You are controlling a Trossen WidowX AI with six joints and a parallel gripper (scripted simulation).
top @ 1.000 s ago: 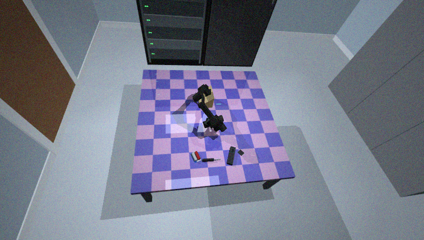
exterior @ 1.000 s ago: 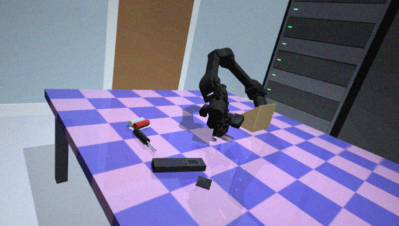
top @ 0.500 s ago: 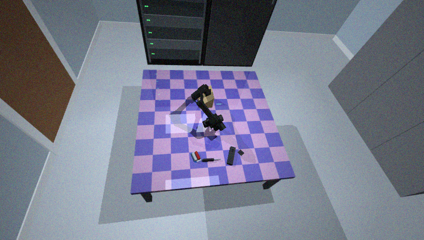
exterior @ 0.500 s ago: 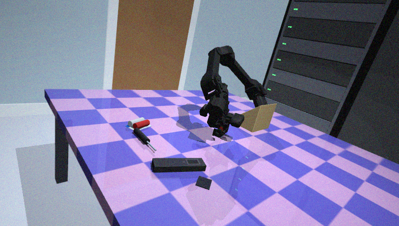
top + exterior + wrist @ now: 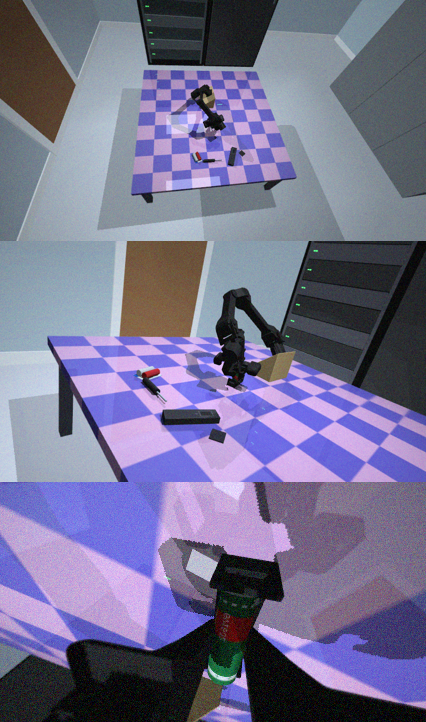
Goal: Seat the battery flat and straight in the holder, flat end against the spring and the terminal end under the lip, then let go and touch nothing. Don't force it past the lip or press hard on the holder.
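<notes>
Now: gripper tip 10 mm below the battery. Round my gripper tip: black square (290 mm ahead, 260 mm to the left, 20 mm below); black remote (320 mm ahead, 170 mm to the left); screwdriver (360 mm ahead, 10 mm to the left, 10 mm below).
</notes>
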